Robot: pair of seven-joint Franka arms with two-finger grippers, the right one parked.
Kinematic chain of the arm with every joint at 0, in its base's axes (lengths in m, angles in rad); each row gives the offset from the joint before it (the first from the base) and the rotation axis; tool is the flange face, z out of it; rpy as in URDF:
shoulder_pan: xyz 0 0 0.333 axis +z
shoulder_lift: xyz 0 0 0 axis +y
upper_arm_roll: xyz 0 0 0.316 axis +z
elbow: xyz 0.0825 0 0 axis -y
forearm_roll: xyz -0.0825 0 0.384 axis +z
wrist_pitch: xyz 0 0 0 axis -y
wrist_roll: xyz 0.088 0 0 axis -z
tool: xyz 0 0 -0.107 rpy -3.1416 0 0
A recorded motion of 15 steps. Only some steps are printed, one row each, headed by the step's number.
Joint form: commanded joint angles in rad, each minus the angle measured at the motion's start. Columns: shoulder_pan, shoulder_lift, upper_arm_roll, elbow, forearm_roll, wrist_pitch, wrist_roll.
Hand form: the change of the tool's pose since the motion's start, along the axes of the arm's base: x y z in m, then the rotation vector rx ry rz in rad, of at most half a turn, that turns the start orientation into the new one. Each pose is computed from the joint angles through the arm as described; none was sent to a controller.
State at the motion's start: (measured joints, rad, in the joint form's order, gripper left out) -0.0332 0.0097 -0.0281 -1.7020 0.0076 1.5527 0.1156
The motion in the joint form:
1: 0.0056 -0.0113 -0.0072 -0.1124 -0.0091 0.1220 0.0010
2: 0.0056 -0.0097 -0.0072 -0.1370 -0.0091 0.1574 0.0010
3: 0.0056 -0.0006 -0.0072 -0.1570 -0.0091 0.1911 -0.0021
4: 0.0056 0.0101 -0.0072 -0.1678 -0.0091 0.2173 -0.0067
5: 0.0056 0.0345 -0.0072 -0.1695 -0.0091 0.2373 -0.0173
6: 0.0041 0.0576 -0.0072 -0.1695 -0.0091 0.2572 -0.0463
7: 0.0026 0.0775 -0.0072 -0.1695 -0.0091 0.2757 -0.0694
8: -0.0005 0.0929 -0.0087 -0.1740 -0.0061 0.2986 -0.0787
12: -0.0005 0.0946 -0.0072 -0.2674 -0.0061 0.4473 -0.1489
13: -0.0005 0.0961 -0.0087 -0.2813 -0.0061 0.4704 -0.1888
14: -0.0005 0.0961 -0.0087 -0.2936 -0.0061 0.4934 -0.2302
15: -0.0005 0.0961 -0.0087 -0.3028 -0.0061 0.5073 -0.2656
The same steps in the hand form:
1: -0.0004 -0.0019 -0.0373 -0.0101 -0.0203 -0.0012
2: 0.0007 -0.0020 -0.0470 -0.0107 -0.0295 -0.0012
3: 0.0033 -0.0021 -0.0588 -0.0109 -0.0341 0.0019
4: 0.0064 -0.0022 -0.0678 -0.0109 -0.0388 0.0065
5: 0.0121 -0.0024 -0.0807 -0.0098 -0.0328 0.0171
6: 0.0176 -0.0035 -0.0922 -0.0063 -0.0299 0.0444
7: 0.0222 -0.0045 -0.1021 -0.0035 -0.0287 0.0658
8: 0.0257 -0.0071 -0.1113 -0.0005 -0.0320 0.0693
12: 0.0234 -0.0062 -0.1436 0.0020 -0.0859 0.1406
13: 0.0229 -0.0071 -0.1489 0.0052 -0.0938 0.1788
14: 0.0226 -0.0071 -0.1527 0.0079 -0.1046 0.2201
15: 0.0220 -0.0070 -0.1557 0.0107 -0.1094 0.2553

